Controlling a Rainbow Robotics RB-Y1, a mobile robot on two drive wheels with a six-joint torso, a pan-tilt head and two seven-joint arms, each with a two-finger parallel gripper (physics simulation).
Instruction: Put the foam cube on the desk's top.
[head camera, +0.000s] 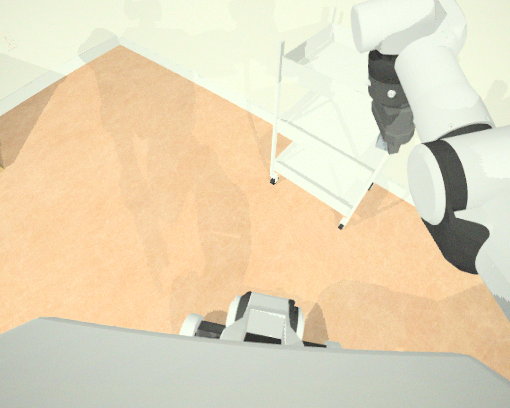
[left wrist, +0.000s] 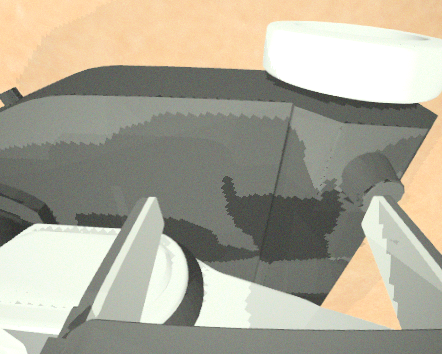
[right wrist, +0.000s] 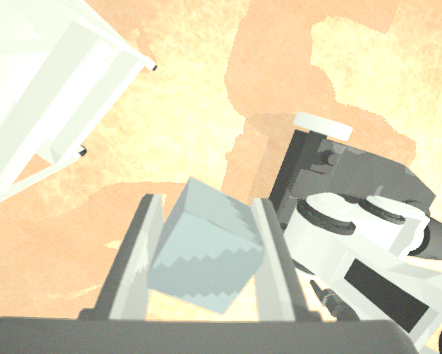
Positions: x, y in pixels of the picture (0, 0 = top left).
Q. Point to my left gripper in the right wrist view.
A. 324, 281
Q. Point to a white shelf cart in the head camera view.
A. At 333, 156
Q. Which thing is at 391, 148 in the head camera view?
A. My right gripper.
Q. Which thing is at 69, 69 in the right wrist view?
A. A white shelf cart.
